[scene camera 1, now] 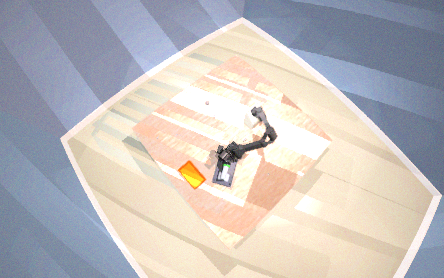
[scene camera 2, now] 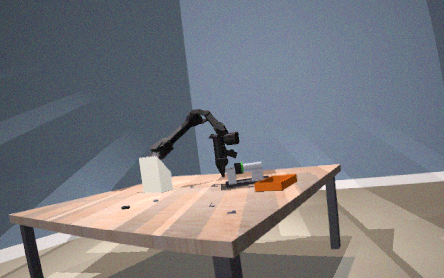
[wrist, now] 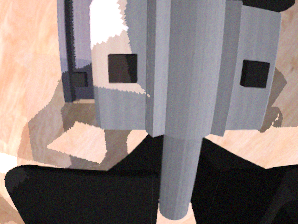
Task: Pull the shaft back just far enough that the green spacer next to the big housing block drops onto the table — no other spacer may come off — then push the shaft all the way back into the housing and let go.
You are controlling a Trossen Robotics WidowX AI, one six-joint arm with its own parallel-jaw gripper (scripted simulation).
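Observation:
Grey support block (wrist: 184, 76), in sight. Grey shaft (wrist: 180, 157), in sight too. Scene camera 1 does not show the grey shaft, hidden by the gripper. The gripper (wrist: 169, 134), in sight.

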